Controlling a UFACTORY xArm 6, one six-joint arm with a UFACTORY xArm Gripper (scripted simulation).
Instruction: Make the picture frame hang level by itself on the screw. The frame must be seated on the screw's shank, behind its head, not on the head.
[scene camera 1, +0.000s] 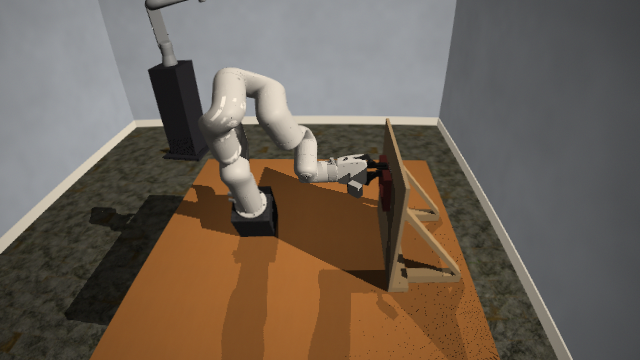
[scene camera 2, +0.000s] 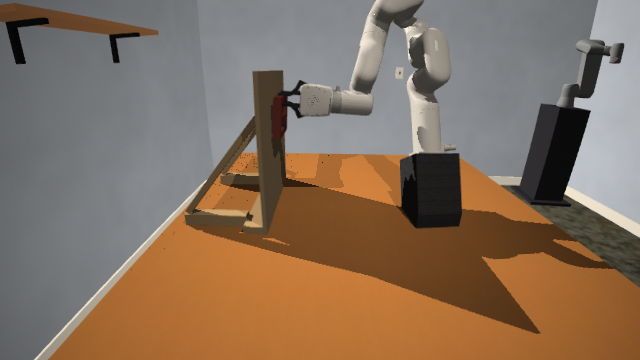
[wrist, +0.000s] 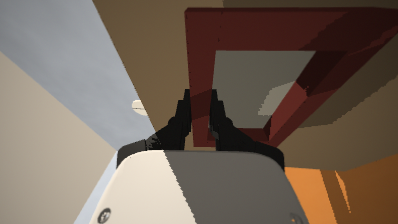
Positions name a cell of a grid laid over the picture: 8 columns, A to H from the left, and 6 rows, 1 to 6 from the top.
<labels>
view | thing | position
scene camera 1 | my gripper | E3
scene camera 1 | upright wooden board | E4
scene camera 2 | my gripper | D2
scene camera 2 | upright wooden board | D2
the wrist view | my gripper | E3
</labels>
